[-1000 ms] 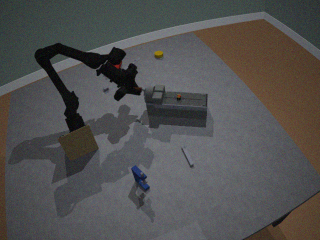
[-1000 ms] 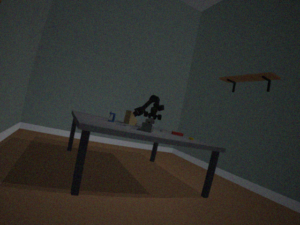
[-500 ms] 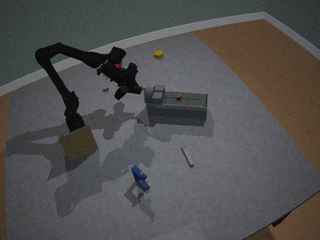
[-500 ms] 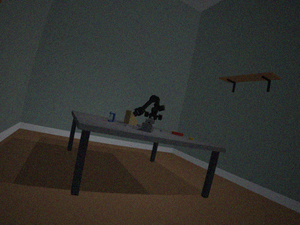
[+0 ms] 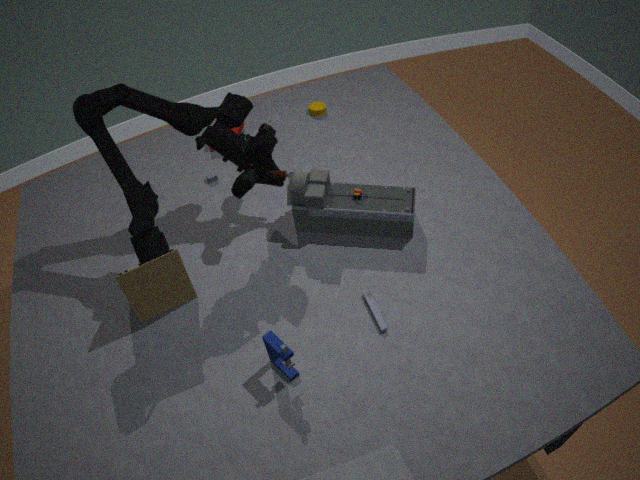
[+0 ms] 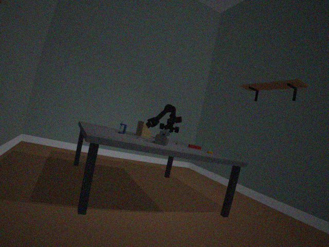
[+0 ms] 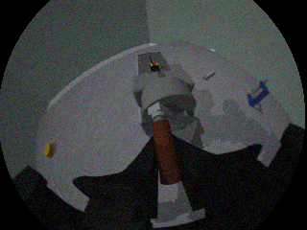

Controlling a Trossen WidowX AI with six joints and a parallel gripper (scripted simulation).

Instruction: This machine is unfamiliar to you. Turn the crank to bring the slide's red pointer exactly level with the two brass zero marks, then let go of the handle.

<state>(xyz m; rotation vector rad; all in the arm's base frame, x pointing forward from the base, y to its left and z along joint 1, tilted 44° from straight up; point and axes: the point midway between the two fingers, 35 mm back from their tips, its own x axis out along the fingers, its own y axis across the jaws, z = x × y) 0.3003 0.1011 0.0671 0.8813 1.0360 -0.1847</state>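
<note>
The red pointer is 13 cm ahead of my gripper tip, 10 cm to the right of it and 1 cm below it. The rest, counted from my gripper tip: grey bar (34 cm to the right, 8 cm below, 6 cm ahead); then brown crank handle (3 cm above, 1 cm to the left, 1 cm behind); then small grey block (21 cm to the left, 14 cm behind, 8 cm below).
</note>
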